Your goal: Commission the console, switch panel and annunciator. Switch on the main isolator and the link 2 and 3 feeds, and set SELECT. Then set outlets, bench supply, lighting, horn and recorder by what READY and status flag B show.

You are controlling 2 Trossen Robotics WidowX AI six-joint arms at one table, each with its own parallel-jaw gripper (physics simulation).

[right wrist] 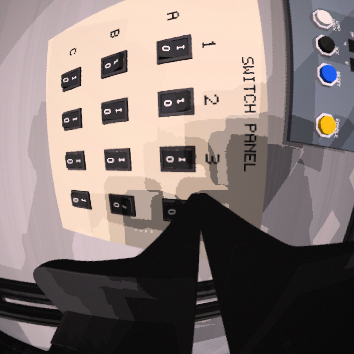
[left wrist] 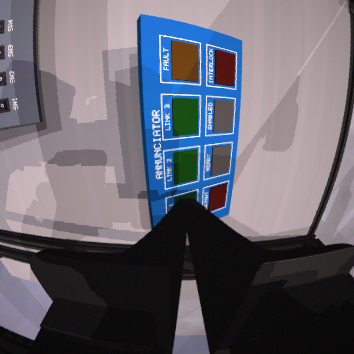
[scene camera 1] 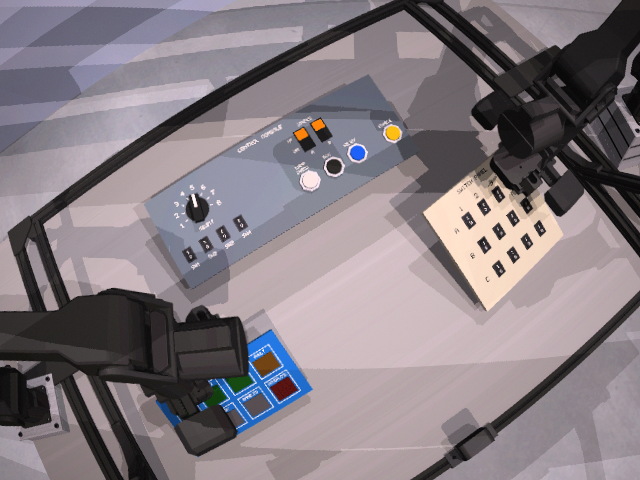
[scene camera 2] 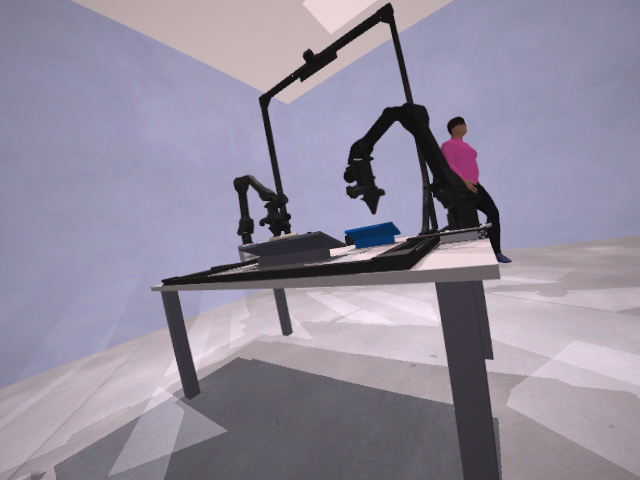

Labels:
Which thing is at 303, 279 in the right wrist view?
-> My right gripper.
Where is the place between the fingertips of my right gripper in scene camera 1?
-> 504, 178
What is my left gripper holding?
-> Nothing.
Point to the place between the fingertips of my left gripper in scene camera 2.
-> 374, 214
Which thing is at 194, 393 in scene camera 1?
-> My left gripper.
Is my left gripper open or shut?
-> Shut.

